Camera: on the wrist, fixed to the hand. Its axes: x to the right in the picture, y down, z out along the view.
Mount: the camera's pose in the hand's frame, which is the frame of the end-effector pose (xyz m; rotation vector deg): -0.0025 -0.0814 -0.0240 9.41 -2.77 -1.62
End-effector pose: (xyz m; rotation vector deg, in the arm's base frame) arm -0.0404 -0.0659 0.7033 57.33 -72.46 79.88
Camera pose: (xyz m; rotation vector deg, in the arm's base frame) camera 0.0407 -0.0430 0.7139 66.78 -67.65 84.68
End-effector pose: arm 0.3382 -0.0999 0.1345 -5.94 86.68 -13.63
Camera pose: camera 0.3068 -0.1766 0.1530 0.01 82.44 -21.70
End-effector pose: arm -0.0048 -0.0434 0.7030 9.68 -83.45 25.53
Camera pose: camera 0.0490 -0.1087 0.7103 19.08 -83.82 31.02
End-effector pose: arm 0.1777 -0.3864 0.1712 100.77 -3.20 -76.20
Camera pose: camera 0.1586 -0.3221 0.1192 107.14 -9.86 -81.50
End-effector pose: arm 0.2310 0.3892 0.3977 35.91 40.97 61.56
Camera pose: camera 0.2567 0.3610 0.3218 44.60 44.29 56.01
